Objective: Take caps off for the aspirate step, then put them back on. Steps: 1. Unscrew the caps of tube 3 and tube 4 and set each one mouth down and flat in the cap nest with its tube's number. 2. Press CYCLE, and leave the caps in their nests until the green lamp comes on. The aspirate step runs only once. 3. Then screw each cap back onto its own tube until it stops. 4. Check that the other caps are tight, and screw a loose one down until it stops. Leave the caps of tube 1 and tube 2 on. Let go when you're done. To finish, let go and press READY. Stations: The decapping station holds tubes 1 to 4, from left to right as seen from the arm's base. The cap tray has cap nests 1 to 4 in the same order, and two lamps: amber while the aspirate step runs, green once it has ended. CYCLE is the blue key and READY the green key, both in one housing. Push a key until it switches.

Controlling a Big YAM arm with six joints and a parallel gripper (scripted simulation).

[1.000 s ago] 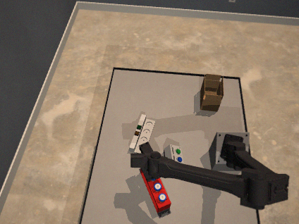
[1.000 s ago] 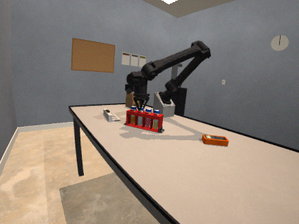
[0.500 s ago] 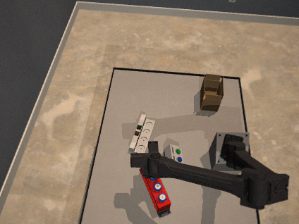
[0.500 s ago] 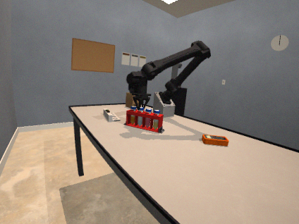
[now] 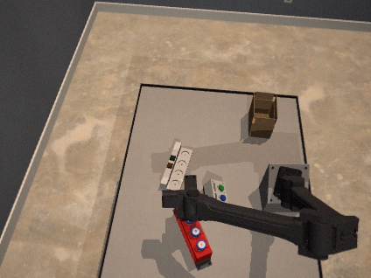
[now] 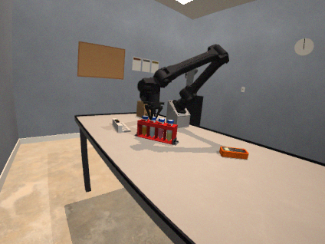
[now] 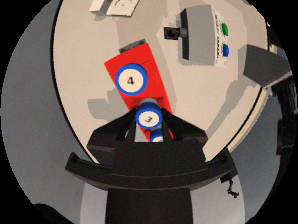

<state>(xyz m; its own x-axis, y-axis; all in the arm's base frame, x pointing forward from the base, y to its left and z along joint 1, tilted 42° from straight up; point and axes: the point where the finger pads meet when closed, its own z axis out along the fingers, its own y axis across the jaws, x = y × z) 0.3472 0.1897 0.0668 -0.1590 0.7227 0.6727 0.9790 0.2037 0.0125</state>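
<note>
The blue tube cap lies 4 cm to the right of my hand and 3 cm ahead of it. Also, from my hand: green key (17 cm to the right, 11 cm behind, 5 cm below); key housing (15 cm to the right, 10 cm behind, 6 cm below); blue key (13 cm to the right, 12 cm behind, 5 cm below).
</note>
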